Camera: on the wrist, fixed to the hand. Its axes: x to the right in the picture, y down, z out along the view.
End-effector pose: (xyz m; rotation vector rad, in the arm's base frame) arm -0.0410 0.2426 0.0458 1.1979 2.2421 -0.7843
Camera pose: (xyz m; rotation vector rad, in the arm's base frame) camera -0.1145 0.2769 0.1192 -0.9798 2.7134 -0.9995
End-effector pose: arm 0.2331 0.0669 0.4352 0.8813 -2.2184 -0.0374
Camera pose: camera 0.3227 0.0300 0.4860 2.2793 -1.0274 -1.0095
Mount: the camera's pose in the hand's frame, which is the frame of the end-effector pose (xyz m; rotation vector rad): 0.0099 -0.0662 -0.0865 -0.1839 -0.1328 -1.6007
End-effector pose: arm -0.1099 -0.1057 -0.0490 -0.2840 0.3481 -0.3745
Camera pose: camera -0.1544 -0.1865 -0.1078 -0.7390 -0.0559 -1.8892
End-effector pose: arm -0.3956 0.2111 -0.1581 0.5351 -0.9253 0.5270
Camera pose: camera -0.2974 0.2181 -0.2057 0.9477 -0.4164 -1.0337
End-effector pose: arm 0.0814 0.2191 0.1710 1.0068 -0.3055 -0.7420
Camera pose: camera 0.1085 0.2475 0.0689 0.8866 0.5704 -2.2210
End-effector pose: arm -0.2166 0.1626 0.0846 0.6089 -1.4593 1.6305
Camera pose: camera -0.1516 0.2463 0.1117 1.2909 -0.6726 0.1872
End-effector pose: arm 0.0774 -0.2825 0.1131 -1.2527 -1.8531 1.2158
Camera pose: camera 0.1205 -0.2516 0.2088 0.4360 -2.1575 0.1877
